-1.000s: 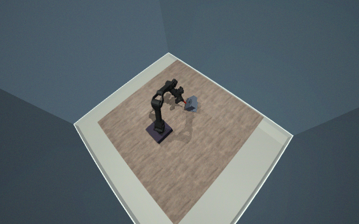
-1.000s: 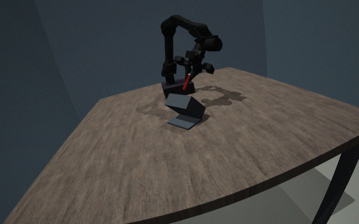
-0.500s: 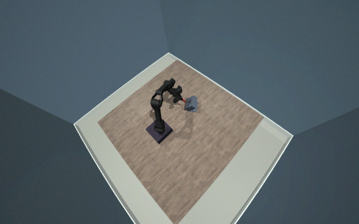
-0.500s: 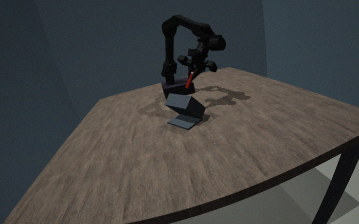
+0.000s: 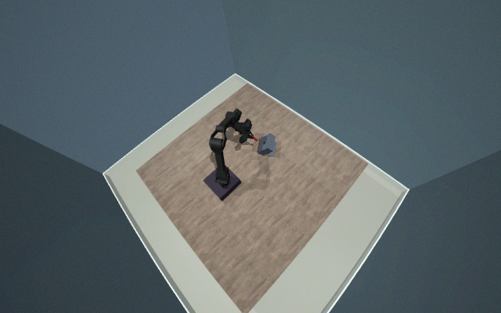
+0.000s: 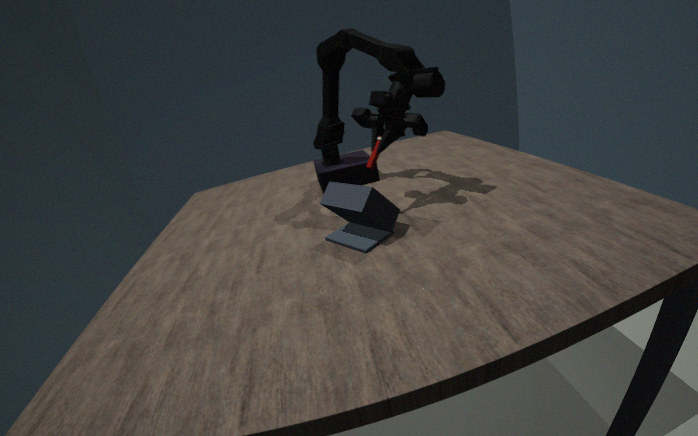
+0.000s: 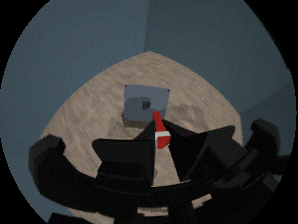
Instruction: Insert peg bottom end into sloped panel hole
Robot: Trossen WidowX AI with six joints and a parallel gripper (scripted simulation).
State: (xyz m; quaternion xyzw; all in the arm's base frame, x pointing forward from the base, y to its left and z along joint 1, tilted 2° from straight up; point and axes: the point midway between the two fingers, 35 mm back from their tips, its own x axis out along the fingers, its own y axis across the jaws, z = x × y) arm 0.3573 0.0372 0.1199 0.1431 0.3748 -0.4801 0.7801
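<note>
Now: the grey sloped panel 9 cm below my gripper tip, 8 cm to the right of it and 5 cm ahead of it. From my gripper tip the other things lie so: red peg (1 cm to the left, 1 cm above); flat foot plate (16 cm below, 10 cm to the right, 6 cm ahead).
</note>
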